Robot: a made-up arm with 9 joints. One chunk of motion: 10 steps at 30 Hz.
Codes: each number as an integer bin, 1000 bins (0 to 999) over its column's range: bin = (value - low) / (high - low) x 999, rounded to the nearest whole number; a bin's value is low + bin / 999 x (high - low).
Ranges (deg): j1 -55.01..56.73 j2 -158.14..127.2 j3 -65.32..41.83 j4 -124.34..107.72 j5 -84.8..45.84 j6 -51..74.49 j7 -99.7..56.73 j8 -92.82..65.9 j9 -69.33..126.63
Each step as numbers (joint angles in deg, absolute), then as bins.
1 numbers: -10.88 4.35 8.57 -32.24 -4.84 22.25 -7.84 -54.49 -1.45
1 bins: 395 569 689 396 611 583 587 241 346
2 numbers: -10.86 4.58 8.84 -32.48 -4.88 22.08 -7.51 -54.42 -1.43
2 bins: 395 570 691 395 611 582 589 242 346
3 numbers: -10.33 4.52 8.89 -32.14 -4.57 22.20 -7.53 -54.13 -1.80
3 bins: 399 569 692 397 614 583 589 244 344
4 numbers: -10.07 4.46 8.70 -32.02 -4.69 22.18 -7.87 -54.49 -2.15
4 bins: 402 569 690 397 613 583 586 241 342
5 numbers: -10.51 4.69 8.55 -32.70 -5.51 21.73 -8.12 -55.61 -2.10
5 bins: 398 570 689 395 606 579 585 234 343
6 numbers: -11.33 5.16 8.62 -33.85 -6.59 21.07 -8.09 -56.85 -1.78
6 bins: 391 572 689 390 598 574 585 226 344
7 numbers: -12.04 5.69 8.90 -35.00 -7.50 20.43 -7.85 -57.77 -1.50
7 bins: 384 574 692 385 591 569 587 221 346
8 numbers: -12.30 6.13 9.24 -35.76 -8.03 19.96 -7.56 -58.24 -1.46
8 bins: 382 575 695 381 587 565 588 218 346
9 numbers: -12.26 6.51 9.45 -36.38 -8.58 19.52 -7.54 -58.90 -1.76
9 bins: 382 576 697 379 583 561 589 213 344
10 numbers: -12.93 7.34 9.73 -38.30 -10.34 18.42 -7.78 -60.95 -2.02
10 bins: 376 579 700 370 569 553 587 201 343
